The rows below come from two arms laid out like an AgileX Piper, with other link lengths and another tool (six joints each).
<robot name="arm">
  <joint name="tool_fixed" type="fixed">
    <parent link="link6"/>
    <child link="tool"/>
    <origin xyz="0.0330 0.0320 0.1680" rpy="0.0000 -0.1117 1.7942"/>
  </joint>
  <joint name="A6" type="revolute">
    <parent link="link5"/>
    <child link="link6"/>
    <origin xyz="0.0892 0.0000 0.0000" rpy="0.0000 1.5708 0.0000"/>
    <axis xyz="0 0 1"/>
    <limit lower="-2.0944" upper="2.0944"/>
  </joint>
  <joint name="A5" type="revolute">
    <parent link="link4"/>
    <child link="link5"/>
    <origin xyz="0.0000 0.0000 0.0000" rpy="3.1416 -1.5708 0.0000"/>
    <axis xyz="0 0 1"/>
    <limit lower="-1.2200" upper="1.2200"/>
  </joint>
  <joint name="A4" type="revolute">
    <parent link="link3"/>
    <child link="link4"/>
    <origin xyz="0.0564 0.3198 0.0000" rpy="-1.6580 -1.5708 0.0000"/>
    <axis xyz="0 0 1"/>
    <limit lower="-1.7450" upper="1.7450"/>
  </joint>
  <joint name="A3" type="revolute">
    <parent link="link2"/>
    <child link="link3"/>
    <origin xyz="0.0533 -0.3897 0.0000" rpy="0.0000 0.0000 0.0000"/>
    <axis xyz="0 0 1"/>
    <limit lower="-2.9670" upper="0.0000"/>
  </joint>
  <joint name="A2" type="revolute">
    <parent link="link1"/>
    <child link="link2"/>
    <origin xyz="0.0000 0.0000 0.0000" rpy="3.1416 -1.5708 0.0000"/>
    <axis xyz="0 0 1"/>
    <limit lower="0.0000" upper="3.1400"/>
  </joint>
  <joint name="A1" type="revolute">
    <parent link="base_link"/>
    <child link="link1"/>
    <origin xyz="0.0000 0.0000 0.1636" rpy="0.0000 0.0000 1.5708"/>
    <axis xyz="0 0 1"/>
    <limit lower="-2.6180" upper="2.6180"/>
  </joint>
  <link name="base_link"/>
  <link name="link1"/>
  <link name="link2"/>
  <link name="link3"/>
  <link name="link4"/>
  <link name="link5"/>
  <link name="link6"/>
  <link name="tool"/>
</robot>
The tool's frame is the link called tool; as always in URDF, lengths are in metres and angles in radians.
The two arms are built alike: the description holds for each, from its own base.
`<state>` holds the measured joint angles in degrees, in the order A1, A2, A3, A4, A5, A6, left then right.
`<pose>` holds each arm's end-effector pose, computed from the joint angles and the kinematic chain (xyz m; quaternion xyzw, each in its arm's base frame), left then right.
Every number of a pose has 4 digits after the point. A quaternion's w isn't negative.
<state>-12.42 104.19 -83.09 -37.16 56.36 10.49 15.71 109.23 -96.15 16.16 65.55 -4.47</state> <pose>0.4780 -0.2723 0.2706 0.1441 0.9218 -0.2826 0.2230 0.5175 0.1814 0.2414 -0.0147 0.9728 0.1624 0.1643</pose>
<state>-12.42 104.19 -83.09 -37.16 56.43 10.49 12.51 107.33 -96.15 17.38 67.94 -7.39</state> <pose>0.4776 -0.2723 0.2705 0.1443 0.9218 -0.2827 0.2225 0.5144 0.1542 0.2585 -0.0145 0.9717 0.1671 0.1665</pose>
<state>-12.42 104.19 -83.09 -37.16 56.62 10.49 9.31 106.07 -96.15 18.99 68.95 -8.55</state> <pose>0.4768 -0.2723 0.2705 0.1448 0.9220 -0.2831 0.2209 0.5153 0.1310 0.2707 0.0038 0.9691 0.1760 0.1728</pose>
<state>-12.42 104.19 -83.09 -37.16 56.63 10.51 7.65 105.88 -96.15 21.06 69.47 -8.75</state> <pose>0.4767 -0.2723 0.2705 0.1450 0.9220 -0.2831 0.2209 0.5153 0.1246 0.2739 0.0200 0.9666 0.1904 0.1704</pose>
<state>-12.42 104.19 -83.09 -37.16 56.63 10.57 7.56 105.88 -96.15 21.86 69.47 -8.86</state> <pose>0.4767 -0.2723 0.2704 0.1455 0.9219 -0.2831 0.2211 0.5152 0.1272 0.2747 0.0217 0.9654 0.1967 0.1699</pose>
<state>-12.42 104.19 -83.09 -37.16 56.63 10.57 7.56 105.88 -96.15 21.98 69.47 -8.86</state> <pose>0.4767 -0.2723 0.2704 0.1455 0.9219 -0.2831 0.2211 0.5151 0.1277 0.2748 0.0220 0.9652 0.1977 0.1697</pose>
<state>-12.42 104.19 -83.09 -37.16 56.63 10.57 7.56 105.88 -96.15 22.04 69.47 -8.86</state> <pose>0.4767 -0.2723 0.2704 0.1455 0.9219 -0.2831 0.2211 0.5151 0.1280 0.2749 0.0222 0.9651 0.1982 0.1696</pose>
